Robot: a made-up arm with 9 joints. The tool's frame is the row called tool.
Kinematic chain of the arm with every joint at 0, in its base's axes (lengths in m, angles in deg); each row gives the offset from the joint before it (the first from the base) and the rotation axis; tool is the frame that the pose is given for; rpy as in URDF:
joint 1: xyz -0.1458 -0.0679 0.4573 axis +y
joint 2: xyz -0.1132 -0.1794 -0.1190 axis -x
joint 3: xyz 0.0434 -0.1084 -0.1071 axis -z
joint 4: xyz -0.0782 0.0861 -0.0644 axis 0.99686 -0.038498 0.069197
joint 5: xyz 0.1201 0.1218 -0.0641 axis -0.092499 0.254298 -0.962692
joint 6: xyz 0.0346 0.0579 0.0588 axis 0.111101 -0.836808 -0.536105
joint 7: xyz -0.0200 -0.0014 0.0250 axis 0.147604 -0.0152 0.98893
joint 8: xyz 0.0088 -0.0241 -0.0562 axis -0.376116 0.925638 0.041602
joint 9: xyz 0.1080 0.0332 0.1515 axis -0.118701 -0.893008 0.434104
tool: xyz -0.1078 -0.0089 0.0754 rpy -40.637 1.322 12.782
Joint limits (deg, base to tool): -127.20..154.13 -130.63..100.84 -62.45..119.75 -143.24..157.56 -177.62..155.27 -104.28..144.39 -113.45..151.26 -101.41..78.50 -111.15..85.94
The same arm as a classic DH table. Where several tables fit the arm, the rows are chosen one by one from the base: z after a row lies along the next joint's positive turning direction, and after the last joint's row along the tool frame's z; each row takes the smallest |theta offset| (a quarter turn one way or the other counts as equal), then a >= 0, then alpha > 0; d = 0 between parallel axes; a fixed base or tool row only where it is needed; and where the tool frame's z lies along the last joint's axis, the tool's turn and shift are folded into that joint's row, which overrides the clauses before.
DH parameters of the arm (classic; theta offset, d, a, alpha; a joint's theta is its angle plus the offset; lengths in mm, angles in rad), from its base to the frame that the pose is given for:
base (fixed): 0 457.3 -145.8 -1.5708
joint 1: 1.5708 -247.3 119 -1.5708
joint 2: 1.5708 69.8 108.4 1.5708
joint 3: 0.0386 165.8 -83 1.64
joint 4: 0.257 46.3 -103.9 -1.7402
joint 5: 1.4053 78.2 -40.5 1.2734
joint 6: -0.1066 -73.5 23.1 2.0956
joint 7: 0.1678 -35.3 -6.3 1.5992
joint 8: -0.8948 4.6 -186.3 -2.4401
joint 9: -0.6563 121.3 90.7 1.799
tool (fixed): -2.8033 81.5 0 0
Joint limits (rad, base to tool): -2.2201..2.6901 -2.2799..1.76 -1.09..2.09 -2.5..2.7499 -3.1001..2.71 -1.82..2.5201 -1.9801..2.64 -1.7699..1.3701 -1.9399..1.4999

